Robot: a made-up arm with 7 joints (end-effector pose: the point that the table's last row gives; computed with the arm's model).
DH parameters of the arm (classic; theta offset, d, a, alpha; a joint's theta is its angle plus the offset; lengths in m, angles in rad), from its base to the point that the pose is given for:
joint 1: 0 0.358 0 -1.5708
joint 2: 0 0 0 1.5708
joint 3: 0 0.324 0.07 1.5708
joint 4: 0 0 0.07 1.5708
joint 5: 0 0.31 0 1.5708
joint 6: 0 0 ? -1.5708
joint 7: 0 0.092 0 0
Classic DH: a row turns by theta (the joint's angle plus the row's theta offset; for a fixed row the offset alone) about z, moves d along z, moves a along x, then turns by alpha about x.
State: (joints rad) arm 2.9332 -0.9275 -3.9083 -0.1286 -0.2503 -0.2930 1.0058
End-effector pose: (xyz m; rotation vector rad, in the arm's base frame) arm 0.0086 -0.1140 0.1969 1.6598 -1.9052 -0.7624
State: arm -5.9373 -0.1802 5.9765 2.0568 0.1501 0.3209 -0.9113
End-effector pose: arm 0.2809 -0.0301 1.0309 1.4355 0.6093 2.0941
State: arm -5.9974 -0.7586 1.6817 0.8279 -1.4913 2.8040 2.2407
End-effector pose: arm -0.1740 0.2648 0.5498 0.1792 -1.0974 2.8033
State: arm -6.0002 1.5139 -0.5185 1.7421 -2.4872 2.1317 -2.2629
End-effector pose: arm 0.5985 -0.0756 0.1117 -0.7818 0.1265 -2.6451
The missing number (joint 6, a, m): 0.072
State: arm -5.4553 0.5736 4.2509 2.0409 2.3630 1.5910 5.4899
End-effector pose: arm 0.4228 -0.0423 0.9290 -1.6419 -0.5878 -1.7167
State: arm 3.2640 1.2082 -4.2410 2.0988 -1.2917 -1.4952 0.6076
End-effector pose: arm -0.4061 -0.2164 0.7231 -0.3739 0.4906 1.8980
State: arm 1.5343 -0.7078 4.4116 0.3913 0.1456 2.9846 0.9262
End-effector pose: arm 0.1381 -0.0972 0.4180 0.8591 0.5258 -2.7261
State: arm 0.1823 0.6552 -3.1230 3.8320 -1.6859 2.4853 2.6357
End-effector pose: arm 0.4046 0.1922 0.6407 1.6543 -1.5216 -1.7020
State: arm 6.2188 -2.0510 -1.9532 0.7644 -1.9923 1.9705 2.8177
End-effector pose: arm -0.0501 -0.3204 0.0712 -0.5825 -2.8873 -0.4431
